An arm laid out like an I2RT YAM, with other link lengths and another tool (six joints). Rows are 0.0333 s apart.
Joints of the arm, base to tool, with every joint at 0 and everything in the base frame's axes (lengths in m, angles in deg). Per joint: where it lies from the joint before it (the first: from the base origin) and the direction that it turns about. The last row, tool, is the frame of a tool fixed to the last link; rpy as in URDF.
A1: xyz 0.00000 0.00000 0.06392 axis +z
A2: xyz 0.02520 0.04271 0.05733 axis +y
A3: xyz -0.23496 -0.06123 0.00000 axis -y
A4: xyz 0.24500 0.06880 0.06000 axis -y
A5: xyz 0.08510 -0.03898 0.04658 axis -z
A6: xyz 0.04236 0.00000 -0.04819 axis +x
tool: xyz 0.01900 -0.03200 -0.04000 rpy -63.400 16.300 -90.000
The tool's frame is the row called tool.
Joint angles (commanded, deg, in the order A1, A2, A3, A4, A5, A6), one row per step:
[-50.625, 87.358, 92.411, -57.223, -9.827, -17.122]
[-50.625, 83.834, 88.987, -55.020, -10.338, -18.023]
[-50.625, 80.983, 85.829, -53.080, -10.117, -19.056]
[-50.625, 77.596, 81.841, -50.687, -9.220, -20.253]
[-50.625, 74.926, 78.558, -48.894, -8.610, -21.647]
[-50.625, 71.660, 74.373, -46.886, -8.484, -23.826]
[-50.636, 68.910, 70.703, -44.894, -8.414, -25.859]
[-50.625, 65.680, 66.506, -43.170, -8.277, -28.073]
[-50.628, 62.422, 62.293, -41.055, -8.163, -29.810]
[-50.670, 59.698, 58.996, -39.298, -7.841, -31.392]
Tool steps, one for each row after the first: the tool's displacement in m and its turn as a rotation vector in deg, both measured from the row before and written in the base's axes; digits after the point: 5 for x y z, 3 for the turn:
[-0.00512, 0.00649, 0.00238, -2.004, -1.437, 1.011]
[-0.00486, 0.00473, -0.00006, -1.933, -0.508, 0.623]
[-0.00652, 0.00540, -0.00158, -2.466, -0.136, 0.260]
[-0.00521, 0.00423, -0.00245, -1.965, 0.194, 0.563]
[-0.00591, 0.00551, -0.00484, -2.120, 0.356, 1.427]
[-0.00455, 0.00406, -0.00482, -2.013, 0.293, 1.326]
[-0.00596, 0.00581, -0.00664, -1.913, 0.632, 1.397]
[-0.00542, 0.00545, -0.00684, -1.950, 0.157, 1.057]
[-0.00469, 0.00404, -0.00463, -1.973, 0.192, 0.733]

